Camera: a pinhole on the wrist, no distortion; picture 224 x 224 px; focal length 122.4 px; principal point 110.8 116.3 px. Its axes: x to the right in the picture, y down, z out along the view. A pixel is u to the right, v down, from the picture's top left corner.
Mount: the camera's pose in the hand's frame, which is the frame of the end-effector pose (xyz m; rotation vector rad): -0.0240 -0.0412 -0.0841 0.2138 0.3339 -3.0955
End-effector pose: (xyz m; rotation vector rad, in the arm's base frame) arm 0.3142 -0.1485 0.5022 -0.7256 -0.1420 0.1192
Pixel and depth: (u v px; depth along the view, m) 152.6 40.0 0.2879
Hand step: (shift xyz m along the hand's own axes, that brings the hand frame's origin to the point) -0.1662 0.0720 0.2188
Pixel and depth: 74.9 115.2 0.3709
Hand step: 0.0340 -0.1165 0.2906
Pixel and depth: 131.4 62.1 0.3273
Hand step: -0.1274 0.0301 0.2556
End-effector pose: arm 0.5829 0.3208 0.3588 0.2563 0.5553 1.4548
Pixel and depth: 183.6 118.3 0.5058
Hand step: -0.3893 -0.1591 0.3621
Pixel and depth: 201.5 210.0 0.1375
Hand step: -0.1396 -0.1740 0.0127
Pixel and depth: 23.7 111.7 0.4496
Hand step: 0.2322 -0.1188 0.3987
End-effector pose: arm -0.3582 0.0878 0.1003 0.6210 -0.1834 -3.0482
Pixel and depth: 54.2 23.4 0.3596
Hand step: 0.0830 0.1496 0.3444
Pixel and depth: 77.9 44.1 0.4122
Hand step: 0.0221 0.1089 0.3814
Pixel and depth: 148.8 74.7 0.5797
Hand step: -0.2867 0.0263 0.4936
